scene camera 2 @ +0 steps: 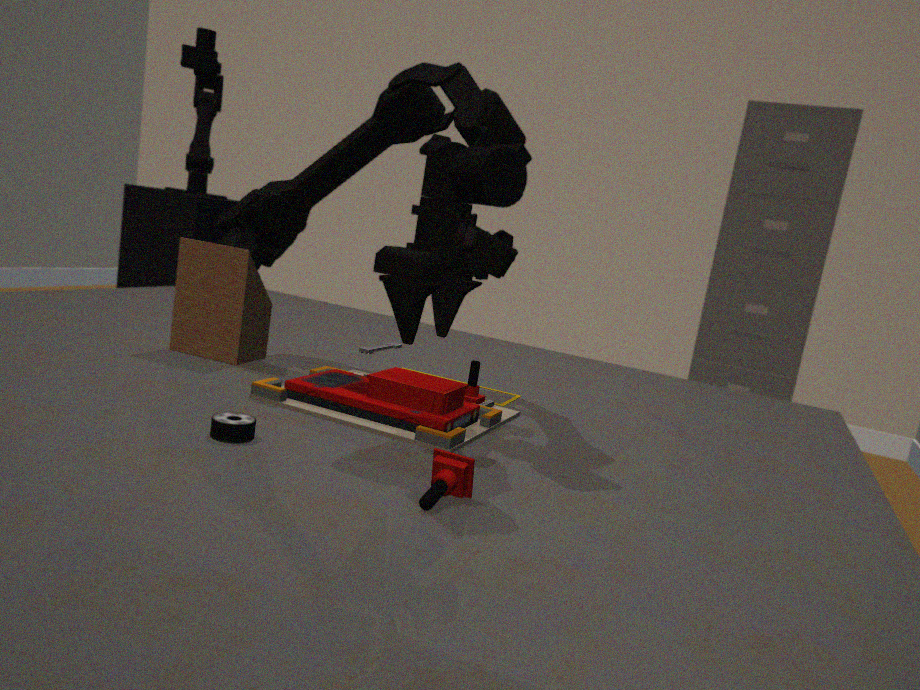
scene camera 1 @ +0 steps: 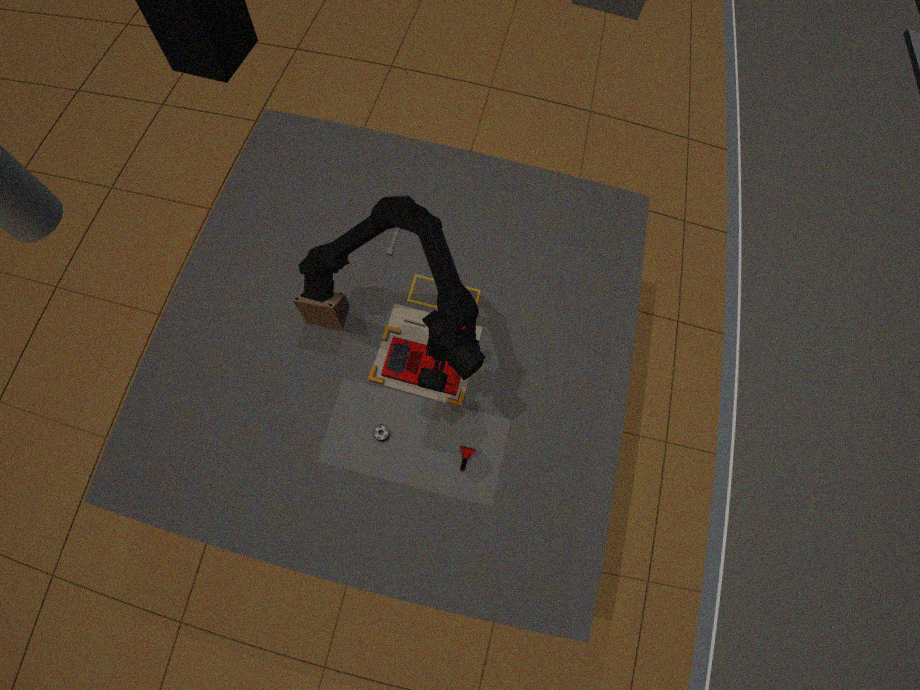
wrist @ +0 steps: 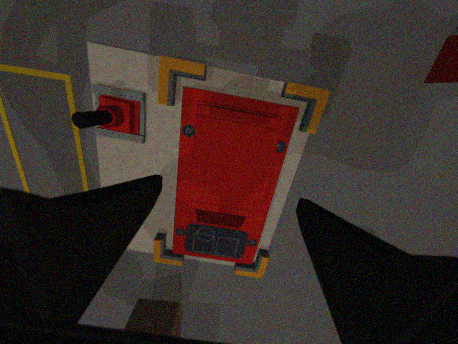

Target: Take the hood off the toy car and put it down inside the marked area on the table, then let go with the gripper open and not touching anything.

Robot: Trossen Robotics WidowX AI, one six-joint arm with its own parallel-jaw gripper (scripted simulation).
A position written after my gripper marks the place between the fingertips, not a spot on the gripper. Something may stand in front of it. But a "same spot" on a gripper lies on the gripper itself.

Labels:
My gripper shows in scene camera 2, in scene camera 1 (440, 360) and in the wrist view. The same spot on my gripper: (wrist: 65, 247) is (scene camera 2: 456, 286).

